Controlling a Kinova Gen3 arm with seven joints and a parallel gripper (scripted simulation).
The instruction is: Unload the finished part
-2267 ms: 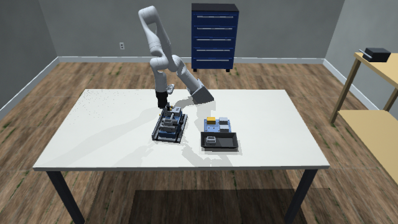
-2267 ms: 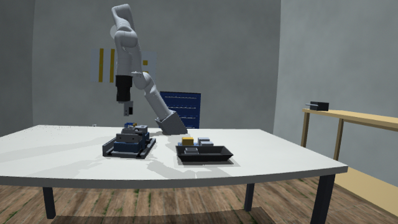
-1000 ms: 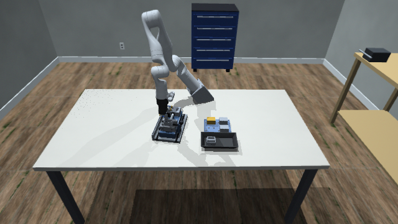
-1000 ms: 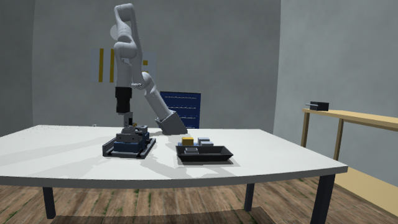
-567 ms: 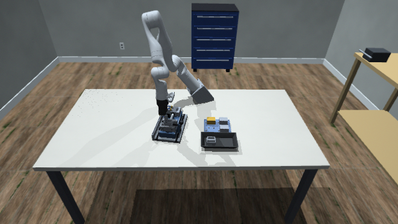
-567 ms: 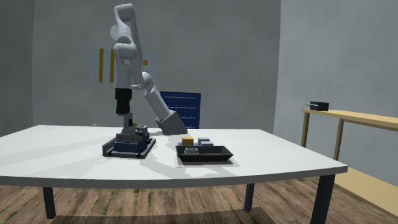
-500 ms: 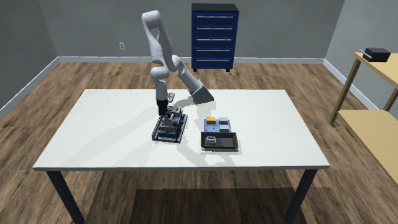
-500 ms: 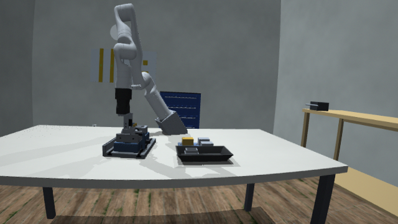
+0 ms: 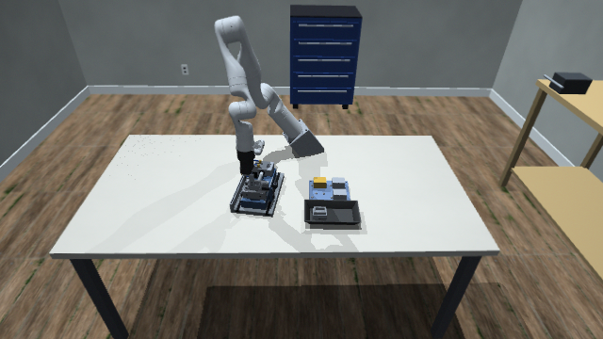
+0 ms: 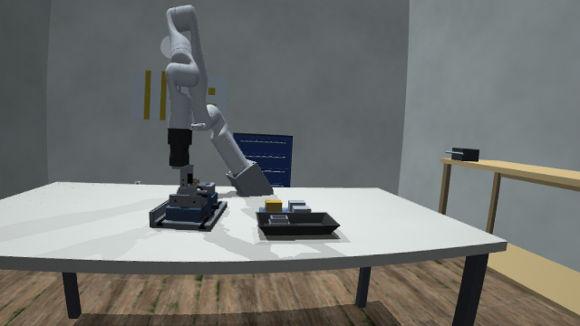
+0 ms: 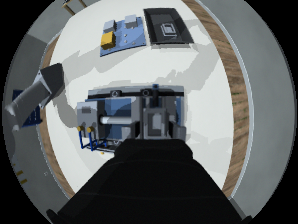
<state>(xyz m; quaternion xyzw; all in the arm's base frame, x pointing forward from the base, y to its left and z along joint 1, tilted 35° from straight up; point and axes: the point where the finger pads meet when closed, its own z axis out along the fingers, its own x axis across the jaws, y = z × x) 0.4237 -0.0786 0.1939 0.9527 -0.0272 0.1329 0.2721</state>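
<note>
Right now my hand is 100 mm above the vise, 70 mm past it and 10 mm to the right of it. From my hand the other things lie so: yellow block 300 mm to the left, 120 mm behind, 110 mm below.
</note>
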